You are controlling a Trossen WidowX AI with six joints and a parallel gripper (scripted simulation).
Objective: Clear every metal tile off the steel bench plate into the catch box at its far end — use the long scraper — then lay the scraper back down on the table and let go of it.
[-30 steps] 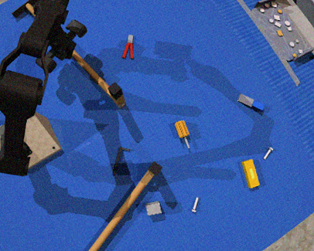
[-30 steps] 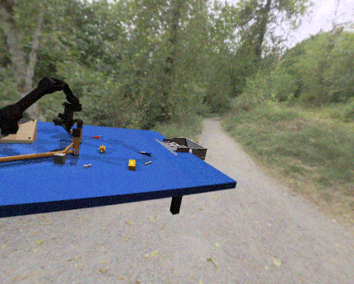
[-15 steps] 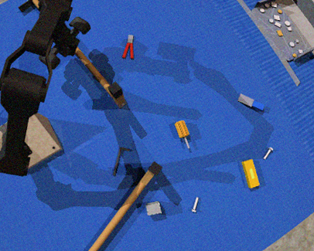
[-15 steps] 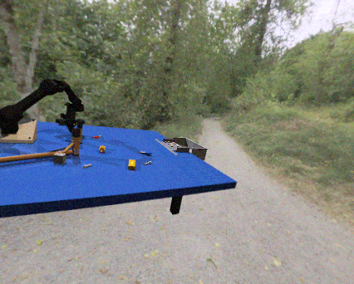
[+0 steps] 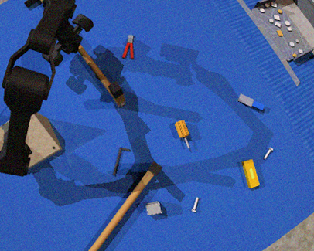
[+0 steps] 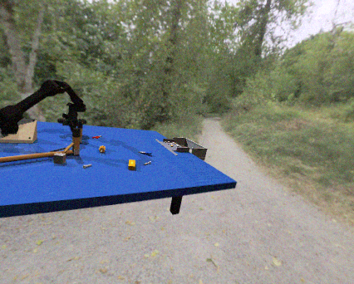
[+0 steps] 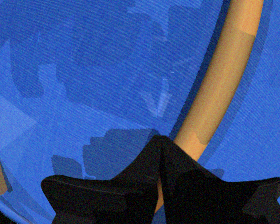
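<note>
The long scraper lies 20 mm ahead of my gripper tip, 40 mm to the left of it and 50 mm above it. Round my gripper tip: black hex key (30 mm behind, 390 mm to the right, 10 mm below); red-handled tool (180 mm ahead, 70 mm to the right, 10 mm below); orange-handled tool (170 mm ahead, 430 mm to the right).
</note>
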